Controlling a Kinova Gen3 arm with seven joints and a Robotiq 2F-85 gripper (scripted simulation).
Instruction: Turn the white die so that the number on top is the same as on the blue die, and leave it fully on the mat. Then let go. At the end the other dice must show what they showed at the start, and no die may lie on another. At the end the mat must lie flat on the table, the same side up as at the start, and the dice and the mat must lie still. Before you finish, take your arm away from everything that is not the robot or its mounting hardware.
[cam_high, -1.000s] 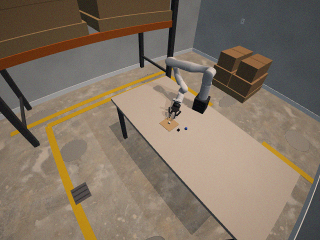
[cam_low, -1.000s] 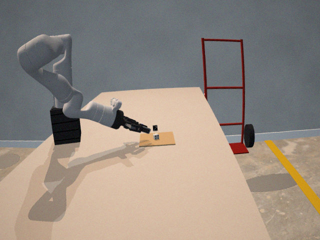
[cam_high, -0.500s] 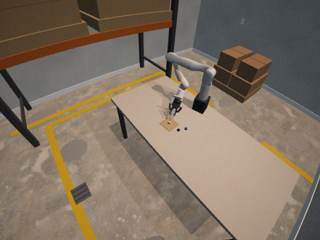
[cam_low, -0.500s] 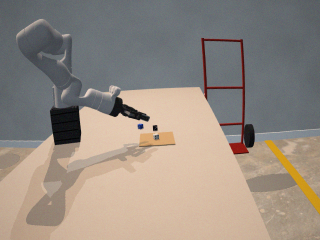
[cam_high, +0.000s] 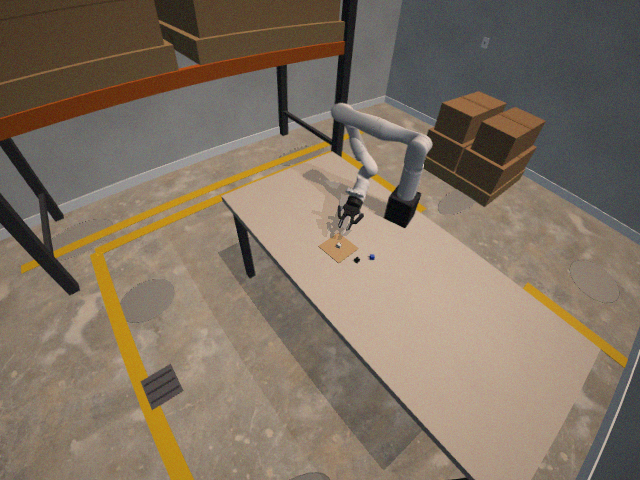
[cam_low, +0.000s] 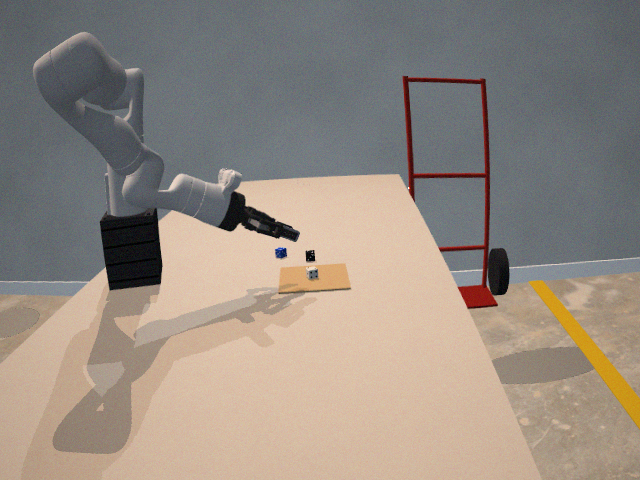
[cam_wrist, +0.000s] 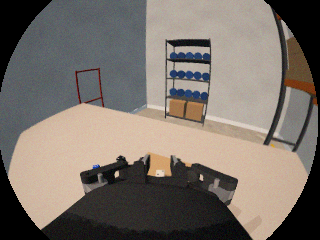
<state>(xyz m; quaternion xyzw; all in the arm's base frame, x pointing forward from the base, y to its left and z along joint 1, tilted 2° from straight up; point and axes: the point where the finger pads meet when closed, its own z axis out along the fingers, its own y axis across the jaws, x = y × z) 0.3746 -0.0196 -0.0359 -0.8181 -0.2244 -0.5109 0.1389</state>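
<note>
My gripper is now 40 mm short of the white die, 20 mm to the right of it and 100 mm above it. The rest, counted from my hand: tan mat (40 mm ahead, 30 mm to the left, 110 mm below); blue die (50 mm behind, 170 mm to the left, 100 mm below); black die (20 mm ahead, 140 mm to the left, 100 mm below).
</note>
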